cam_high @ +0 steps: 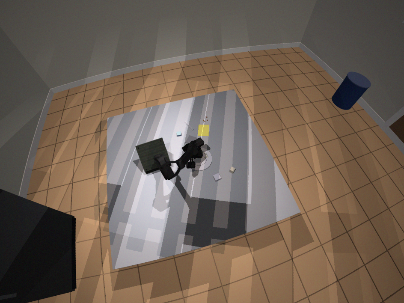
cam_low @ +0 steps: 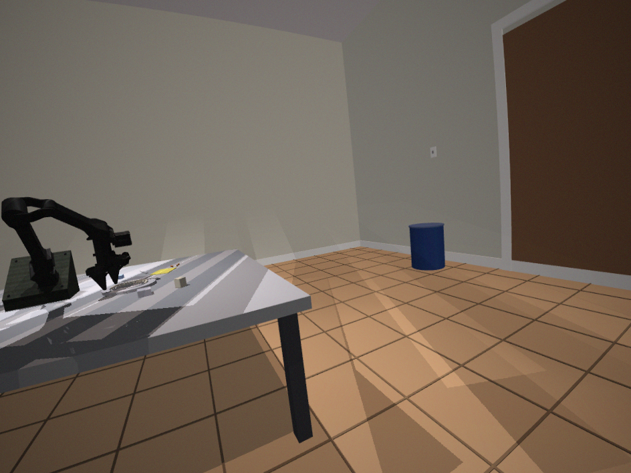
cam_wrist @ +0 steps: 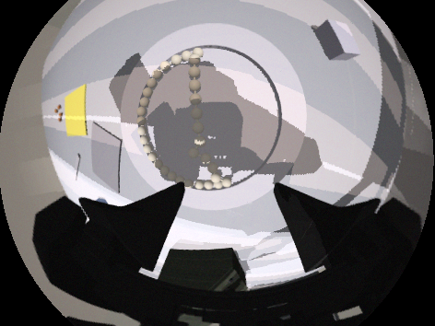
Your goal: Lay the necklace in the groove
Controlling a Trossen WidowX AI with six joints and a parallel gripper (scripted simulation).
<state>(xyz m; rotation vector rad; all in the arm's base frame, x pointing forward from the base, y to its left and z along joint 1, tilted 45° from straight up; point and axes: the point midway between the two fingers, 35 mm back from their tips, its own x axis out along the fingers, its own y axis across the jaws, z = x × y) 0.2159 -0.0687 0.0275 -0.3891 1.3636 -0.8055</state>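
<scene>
My gripper tip is now 7 cm short of the round bead board, 1 cm to the right of it and 1 cm above it. Also, from my gripper tip: grey card (8 cm ahead, 19 cm to the left, 2 cm below); then blue block (1 cm behind, 29 cm to the left, 1 cm below); then white block (13 cm ahead, 19 cm to the right, 1 cm below).
</scene>
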